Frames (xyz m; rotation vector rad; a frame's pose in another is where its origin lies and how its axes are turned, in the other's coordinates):
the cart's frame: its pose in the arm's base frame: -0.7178 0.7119 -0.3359 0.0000 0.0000 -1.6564
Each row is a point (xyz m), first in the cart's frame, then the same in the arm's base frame.
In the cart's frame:
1: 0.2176 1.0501 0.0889
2: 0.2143 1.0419 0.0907
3: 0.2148 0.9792 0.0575
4: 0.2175 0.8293 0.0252
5: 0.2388 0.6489 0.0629
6: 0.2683 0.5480 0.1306
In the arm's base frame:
1: 0.3099 0.4053 -0.2470
2: 0.3020 0.4093 -0.2452
3: 0.2394 0.4142 -0.2784
4: 0.0899 0.4243 -0.3107
5: -0.0917 0.4185 -0.2730
6: -0.1947 0.3977 -0.2053

